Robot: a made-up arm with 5 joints.
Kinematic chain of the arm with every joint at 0, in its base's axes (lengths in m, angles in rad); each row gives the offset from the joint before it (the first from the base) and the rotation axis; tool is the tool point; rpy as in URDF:
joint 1: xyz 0 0 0.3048 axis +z
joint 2: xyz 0 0 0 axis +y
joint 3: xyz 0.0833 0 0.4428 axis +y
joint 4: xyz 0.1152 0 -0.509 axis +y
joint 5: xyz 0.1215 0 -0.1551 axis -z
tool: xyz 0 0 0 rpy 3.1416 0 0
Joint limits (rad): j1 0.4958..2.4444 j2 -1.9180..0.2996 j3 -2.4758..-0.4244 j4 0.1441..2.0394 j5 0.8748..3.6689
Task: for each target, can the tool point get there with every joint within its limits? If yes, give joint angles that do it. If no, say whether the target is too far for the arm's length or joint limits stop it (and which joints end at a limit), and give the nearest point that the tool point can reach.
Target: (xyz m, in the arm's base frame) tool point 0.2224 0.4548 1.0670
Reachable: yes | joints 1.1159 -0.3802 -1.6741 1.2420 2.7718
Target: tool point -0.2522 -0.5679 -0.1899
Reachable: no: joint limits stop it (at a limit: joint 2, joint 3, joint 4) | nearest point -0.4697 -1.0576 0.2430 | short by 0.689 m
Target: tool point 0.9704 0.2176 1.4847
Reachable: no: too far | nearest point 0.6218 0.3363 1.2230 | short by 0.452 m
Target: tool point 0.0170 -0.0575 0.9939
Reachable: yes | joints 1.8577 -1.4887 -1.0420 1.1684 2.2140
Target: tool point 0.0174 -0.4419 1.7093
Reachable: no: too far | nearest point 0.0137 -0.3486 1.4127 | short by 0.311 m
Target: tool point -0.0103 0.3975 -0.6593
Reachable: no: joint limits stop it (at a limit: joint 2, joint 3) | nearest point -0.0101 0.3900 0.0156 | short by 0.675 m
